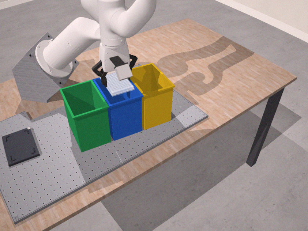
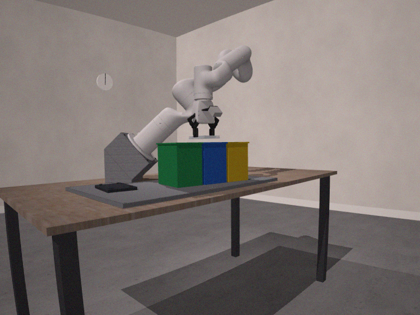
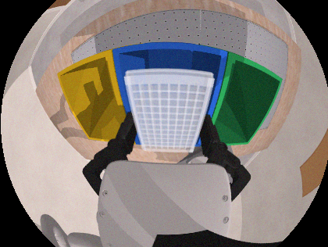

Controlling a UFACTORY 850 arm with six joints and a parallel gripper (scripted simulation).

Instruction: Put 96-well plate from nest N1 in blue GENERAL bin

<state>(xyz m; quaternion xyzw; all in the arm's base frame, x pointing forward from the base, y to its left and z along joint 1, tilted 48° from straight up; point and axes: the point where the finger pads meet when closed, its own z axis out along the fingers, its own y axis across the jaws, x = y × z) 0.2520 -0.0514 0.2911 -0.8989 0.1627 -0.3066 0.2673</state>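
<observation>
Now: hand 1 cm above the white 96-well plate. The rest, counted from my hand: green bin (2 cm behind, 13 cm to the right, 12 cm below); then yellow bin (2 cm ahead, 13 cm to the left, 12 cm below); then blue bin (12 cm below).
</observation>
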